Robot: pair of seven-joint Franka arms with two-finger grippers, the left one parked.
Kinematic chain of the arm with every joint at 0, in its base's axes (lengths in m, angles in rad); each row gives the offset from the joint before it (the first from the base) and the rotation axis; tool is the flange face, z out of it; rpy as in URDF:
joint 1: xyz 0 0 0.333 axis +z
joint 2: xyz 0 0 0 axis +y
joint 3: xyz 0 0 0.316 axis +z
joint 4: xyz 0.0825 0 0 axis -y
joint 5: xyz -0.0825 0 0.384 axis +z
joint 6: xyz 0 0 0 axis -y
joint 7: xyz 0.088 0 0 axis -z
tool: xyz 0 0 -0.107 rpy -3.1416 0 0
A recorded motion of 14 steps. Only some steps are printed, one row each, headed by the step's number.
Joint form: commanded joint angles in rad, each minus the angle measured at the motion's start. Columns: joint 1, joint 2, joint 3, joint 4, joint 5, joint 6, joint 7.
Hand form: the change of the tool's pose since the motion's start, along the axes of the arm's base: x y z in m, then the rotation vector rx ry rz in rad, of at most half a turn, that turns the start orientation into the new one. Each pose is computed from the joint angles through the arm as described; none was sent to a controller.
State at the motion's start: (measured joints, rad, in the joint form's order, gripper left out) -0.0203 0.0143 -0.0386 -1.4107 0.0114 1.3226 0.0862
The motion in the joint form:
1: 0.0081 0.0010 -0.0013 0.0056 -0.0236 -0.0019 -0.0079
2: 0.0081 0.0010 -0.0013 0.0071 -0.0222 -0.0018 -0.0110
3: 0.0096 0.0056 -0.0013 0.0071 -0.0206 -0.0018 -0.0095
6: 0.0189 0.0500 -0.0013 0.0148 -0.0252 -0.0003 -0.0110
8: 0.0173 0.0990 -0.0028 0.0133 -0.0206 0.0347 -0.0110
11: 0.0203 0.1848 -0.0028 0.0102 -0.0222 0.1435 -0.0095
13: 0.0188 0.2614 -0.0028 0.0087 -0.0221 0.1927 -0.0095
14: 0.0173 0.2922 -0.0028 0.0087 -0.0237 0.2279 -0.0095
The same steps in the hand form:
1: 0.0000 0.0007 0.0018 -0.0227 -0.0014 0.0112
2: 0.0000 0.0009 0.0025 -0.0211 -0.0031 0.0145
3: 0.0016 0.0018 0.0000 -0.0196 0.0014 0.0147
6: 0.0164 0.0062 -0.0204 -0.0239 0.0367 0.0253
8: 0.0354 0.0049 -0.0458 -0.0206 0.0521 0.0234
11: 0.0713 0.0060 -0.0896 -0.0270 0.0324 0.0263
13: 0.0943 0.0049 -0.1338 -0.0284 0.0613 0.0261
14: 0.1045 0.0037 -0.1507 -0.0314 0.0571 0.0255

